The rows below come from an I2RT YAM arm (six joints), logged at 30 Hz.
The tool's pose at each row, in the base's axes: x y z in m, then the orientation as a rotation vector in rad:
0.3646 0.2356 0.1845 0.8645 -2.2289 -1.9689
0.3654 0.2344 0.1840 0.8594 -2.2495 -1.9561
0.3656 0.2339 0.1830 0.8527 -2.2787 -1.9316
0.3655 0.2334 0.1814 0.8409 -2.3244 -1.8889
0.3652 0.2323 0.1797 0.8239 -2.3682 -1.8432
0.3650 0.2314 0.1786 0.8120 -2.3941 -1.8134
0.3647 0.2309 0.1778 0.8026 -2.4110 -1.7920
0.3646 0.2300 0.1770 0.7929 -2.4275 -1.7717
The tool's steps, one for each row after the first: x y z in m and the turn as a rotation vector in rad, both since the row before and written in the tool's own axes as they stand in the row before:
0.0000 -0.0008 -0.0013 0.0158 -0.0039 0.0029
0.0004 -0.0010 -0.0003 0.0243 -0.0017 0.0061
0.0008 -0.0015 -0.0001 0.0395 -0.0009 0.0114
0.0012 -0.0016 -0.0004 0.0391 0.0001 0.0156
0.0009 -0.0011 -0.0004 0.0241 0.0009 0.0110
0.0007 -0.0007 -0.0001 0.0164 0.0013 0.0087
0.0007 -0.0009 -0.0005 0.0158 0.0006 0.0085

